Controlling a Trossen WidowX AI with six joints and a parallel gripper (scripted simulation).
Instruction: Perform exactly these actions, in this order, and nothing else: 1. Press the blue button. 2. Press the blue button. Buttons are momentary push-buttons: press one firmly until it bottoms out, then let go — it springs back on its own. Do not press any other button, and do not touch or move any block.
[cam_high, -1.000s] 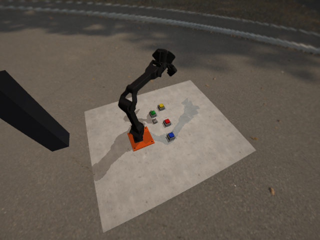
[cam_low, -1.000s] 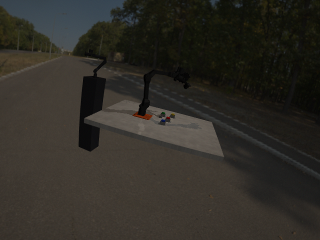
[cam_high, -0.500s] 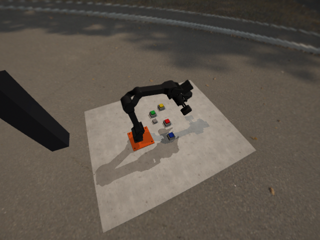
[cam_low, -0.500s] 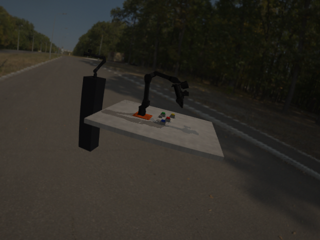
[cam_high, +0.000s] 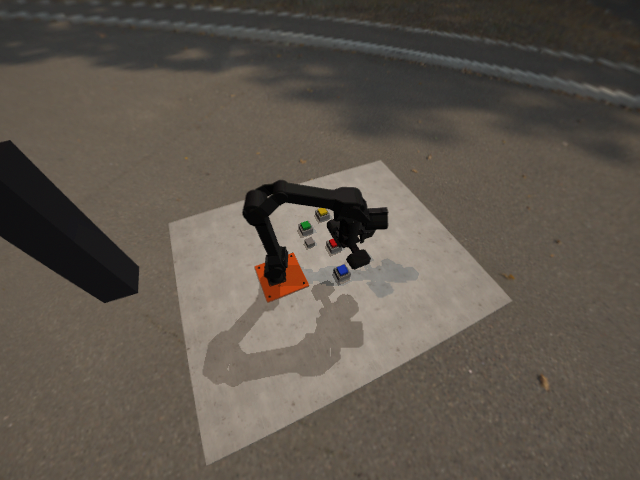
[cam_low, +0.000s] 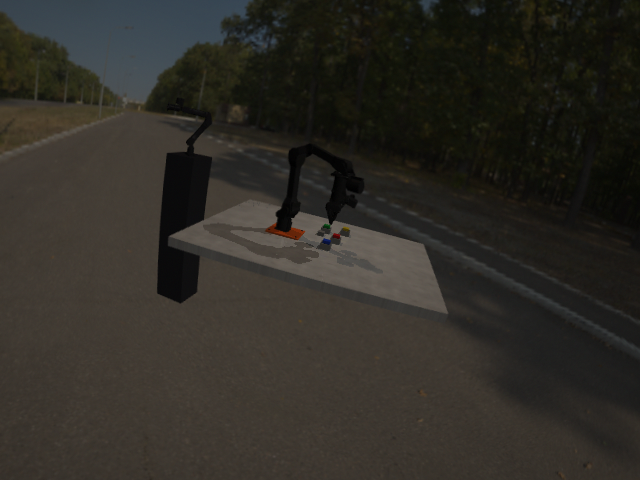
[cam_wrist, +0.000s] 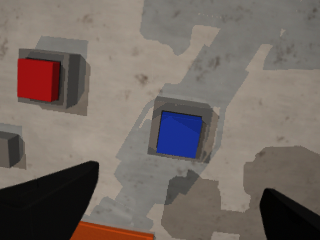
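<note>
The blue button lies 90 mm below my gripper tip. From my gripper tip the other things lie so: green button: 250 mm to the left, 90 mm below, 60 mm behind; then red button: 120 mm to the left, 90 mm below, 20 mm ahead; then small grey block: 180 mm to the left, 110 mm below, 70 mm behind.
</note>
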